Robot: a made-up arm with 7 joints.
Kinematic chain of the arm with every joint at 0, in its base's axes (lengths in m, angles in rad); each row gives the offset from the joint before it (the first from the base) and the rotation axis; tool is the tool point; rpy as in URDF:
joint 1: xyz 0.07 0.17 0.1 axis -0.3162 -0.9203 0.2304
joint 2: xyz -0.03 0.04 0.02 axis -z
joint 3: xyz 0 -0.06 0 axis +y
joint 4: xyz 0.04 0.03 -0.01 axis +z
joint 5: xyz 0.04 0 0.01 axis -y
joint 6: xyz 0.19 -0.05 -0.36 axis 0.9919 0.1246 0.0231
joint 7: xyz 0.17 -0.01 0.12 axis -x
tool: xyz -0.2 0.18 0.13 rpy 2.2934 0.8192 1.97
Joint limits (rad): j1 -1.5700..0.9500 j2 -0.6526..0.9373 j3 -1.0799..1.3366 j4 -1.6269..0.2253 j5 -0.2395..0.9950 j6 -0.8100..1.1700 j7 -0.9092..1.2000
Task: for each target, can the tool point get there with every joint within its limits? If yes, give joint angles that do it. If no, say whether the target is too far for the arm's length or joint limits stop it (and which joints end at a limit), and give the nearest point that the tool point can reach.
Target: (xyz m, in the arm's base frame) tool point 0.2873 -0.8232 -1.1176
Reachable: no: too far | nearest point 0.1402 -0.1983 -0.3706 | short by 0.985 m
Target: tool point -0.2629 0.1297 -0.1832
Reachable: yes | joints -1.1939 -0.4432 1.0196 -1.2263 0.5712 -0.3791 0.5954
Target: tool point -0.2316 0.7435 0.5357
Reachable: no: joint limits stop it (at a limit: joint 2, joint 3, joint 5, joint 6, joint 7) | nearest point -0.1675 0.6273 0.4439 | short by 0.161 m
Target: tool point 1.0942 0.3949 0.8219
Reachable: no: too far | nearest point 0.5672 0.2980 0.4404 | short by 0.658 m
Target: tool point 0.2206 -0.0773 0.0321
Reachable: yes | joints -0.5862 0.7849 -0.8825 -0.5992 -0.1116 0.3794 0.8260
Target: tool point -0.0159 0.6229 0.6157
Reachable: no: joint limits stop it (at a limit: joint 2, joint 3, joint 5, joint 6, joint 7) | nearest point -0.0058 0.5770 0.5598 | short by 0.073 m
